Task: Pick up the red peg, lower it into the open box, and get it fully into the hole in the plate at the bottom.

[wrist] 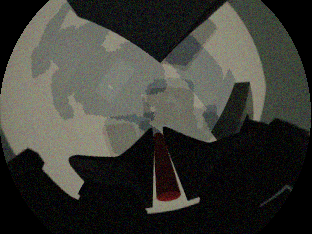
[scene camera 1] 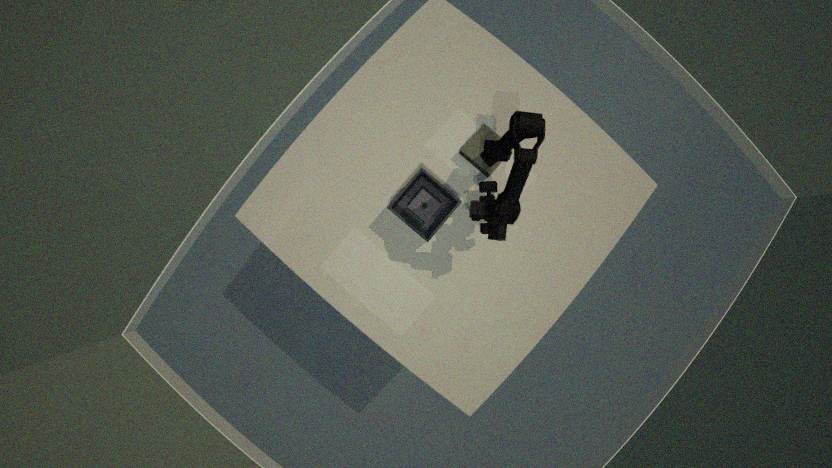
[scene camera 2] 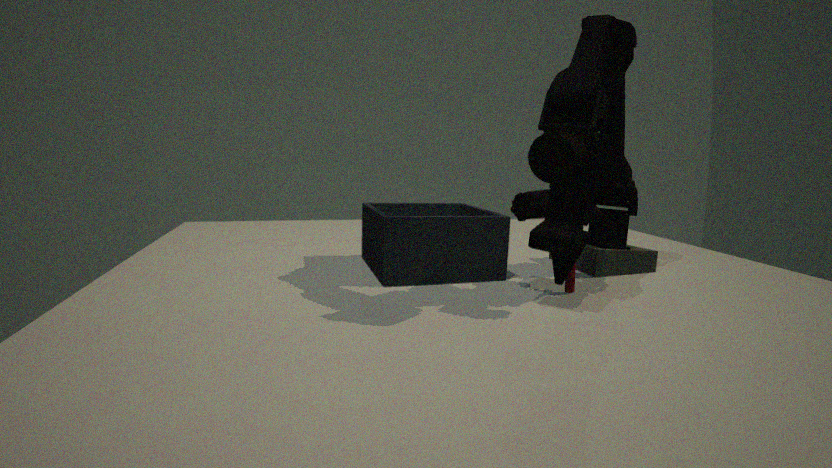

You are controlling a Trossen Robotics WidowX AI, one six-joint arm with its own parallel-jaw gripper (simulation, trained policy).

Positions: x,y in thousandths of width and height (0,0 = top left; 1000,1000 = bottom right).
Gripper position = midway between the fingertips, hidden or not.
my gripper: wrist 505,558; scene camera 1 579,443; scene camera 2 674,604
